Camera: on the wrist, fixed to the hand. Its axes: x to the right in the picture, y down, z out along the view.
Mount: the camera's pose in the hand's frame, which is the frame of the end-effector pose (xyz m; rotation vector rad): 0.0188 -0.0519 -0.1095 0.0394 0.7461 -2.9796
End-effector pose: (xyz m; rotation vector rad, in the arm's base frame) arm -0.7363 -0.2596 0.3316 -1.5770 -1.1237 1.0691
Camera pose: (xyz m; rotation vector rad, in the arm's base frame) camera -0.6373 -0.2514 0.4035 0.7539 -1.2277 -1.3437
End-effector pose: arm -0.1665 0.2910 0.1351 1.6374 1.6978 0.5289
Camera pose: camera -0.2805 0.3232 0.1668 -2.0175 2.2188 -0.5840
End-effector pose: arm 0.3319 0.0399 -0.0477 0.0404 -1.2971 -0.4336
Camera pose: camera 0.4232 -0.0372 -0.0752 -1.9830 -0.5662 2.3115
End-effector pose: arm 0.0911 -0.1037 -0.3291 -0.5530 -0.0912 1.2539
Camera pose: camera 0.1821 -0.1347 -0.4053 -0.2286 -0.1246 -1.8323
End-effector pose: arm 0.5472 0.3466 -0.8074 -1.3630 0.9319 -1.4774
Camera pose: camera 0.4324 0.3406 -0.7647 0.5310 0.9545 1.3469
